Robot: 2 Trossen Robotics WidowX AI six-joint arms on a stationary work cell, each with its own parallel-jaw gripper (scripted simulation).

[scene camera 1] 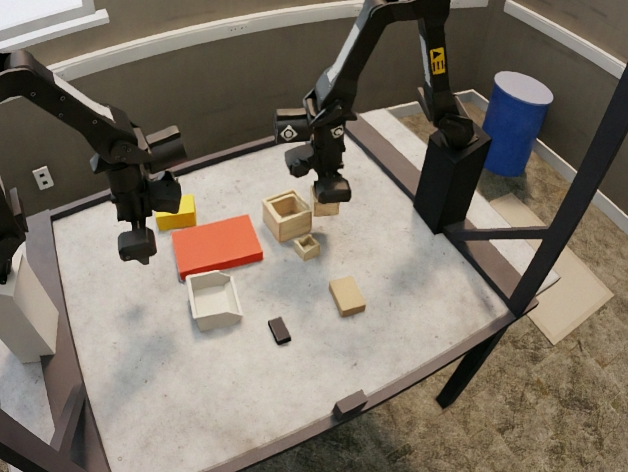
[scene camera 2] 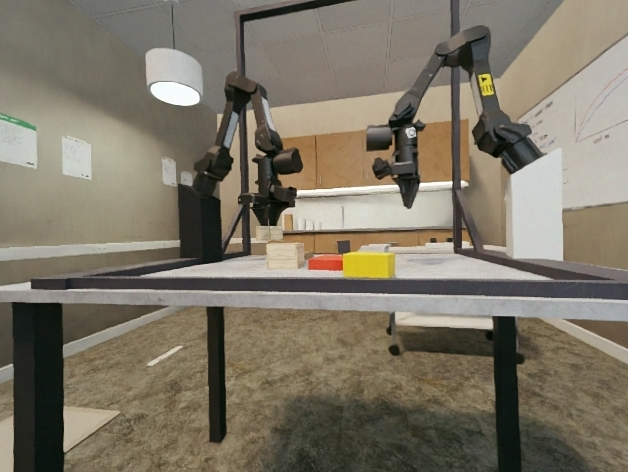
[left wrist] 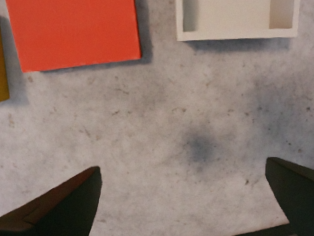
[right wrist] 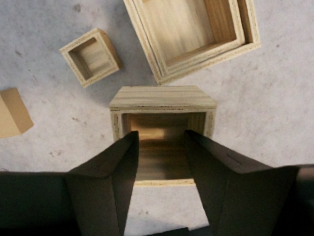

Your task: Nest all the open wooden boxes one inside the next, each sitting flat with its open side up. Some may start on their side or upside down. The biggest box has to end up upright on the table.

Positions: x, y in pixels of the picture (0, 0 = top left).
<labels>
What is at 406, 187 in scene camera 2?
My left gripper.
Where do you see a wooden box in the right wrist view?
90, 60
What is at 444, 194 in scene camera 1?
An arm base post.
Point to a tan block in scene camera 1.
At 347, 297
</labels>
